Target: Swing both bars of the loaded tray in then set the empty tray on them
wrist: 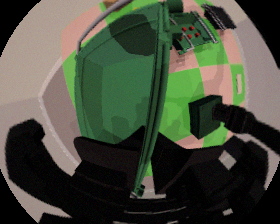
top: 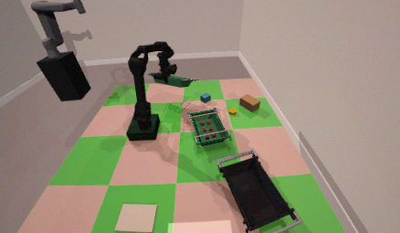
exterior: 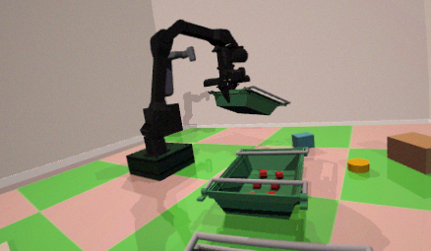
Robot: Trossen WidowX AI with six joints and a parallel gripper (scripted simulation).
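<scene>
My gripper tip is 70 mm to the right of the green tray and 40 mm short of it. The rest, counted from my gripper tip: blue block 270 mm ahead, 160 mm below, 10 mm to the left; then brown box 580 mm ahead, 150 mm below, 100 mm to the right; then orange disc 440 mm ahead, 170 mm below, 160 mm to the right.
</scene>
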